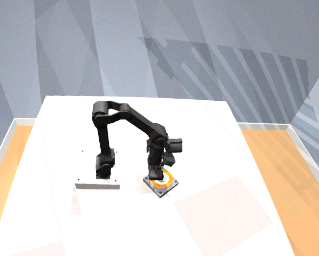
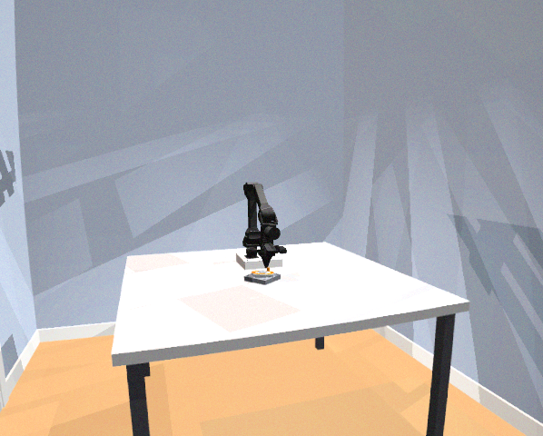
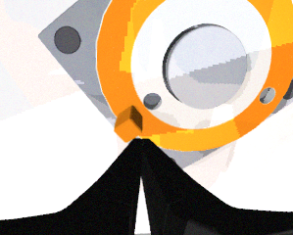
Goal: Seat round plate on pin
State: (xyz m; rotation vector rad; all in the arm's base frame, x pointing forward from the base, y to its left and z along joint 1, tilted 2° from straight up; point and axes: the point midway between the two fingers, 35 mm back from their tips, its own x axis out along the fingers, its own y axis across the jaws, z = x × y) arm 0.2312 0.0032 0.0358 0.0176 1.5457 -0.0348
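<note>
Now: the square grey base 40 mm ahead of my gripper tip, 30 mm to the right of it and 20 mm below it.
</note>
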